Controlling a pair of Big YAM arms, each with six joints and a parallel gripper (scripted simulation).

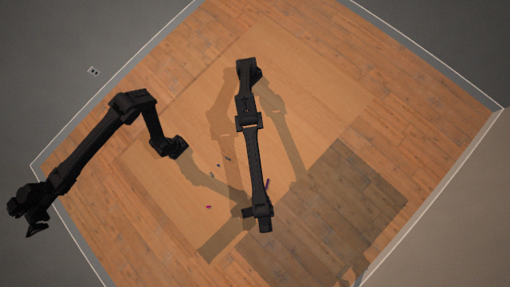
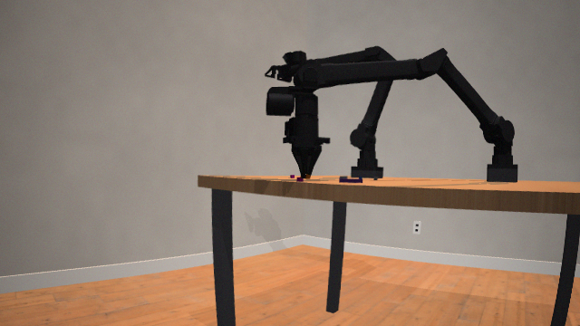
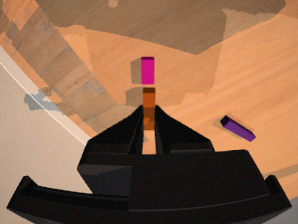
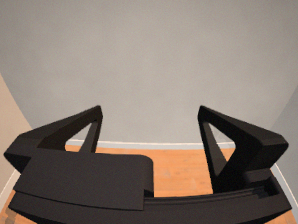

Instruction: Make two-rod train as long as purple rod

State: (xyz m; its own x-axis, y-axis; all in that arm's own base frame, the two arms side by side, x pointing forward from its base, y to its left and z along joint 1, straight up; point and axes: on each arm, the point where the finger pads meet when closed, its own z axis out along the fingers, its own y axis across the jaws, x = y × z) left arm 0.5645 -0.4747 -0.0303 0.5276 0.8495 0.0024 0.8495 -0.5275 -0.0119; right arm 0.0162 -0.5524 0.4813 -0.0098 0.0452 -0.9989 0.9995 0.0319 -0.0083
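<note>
Now: the orange rod right at my left hand. From my left hand the other things lie so: blue rod (340 mm behind, 40 mm to the right, 10 mm below); then purple rod (80 mm to the left, 80 mm behind, 10 mm below); then magenta rod (230 mm to the right, 210 mm behind, 10 mm below).
</note>
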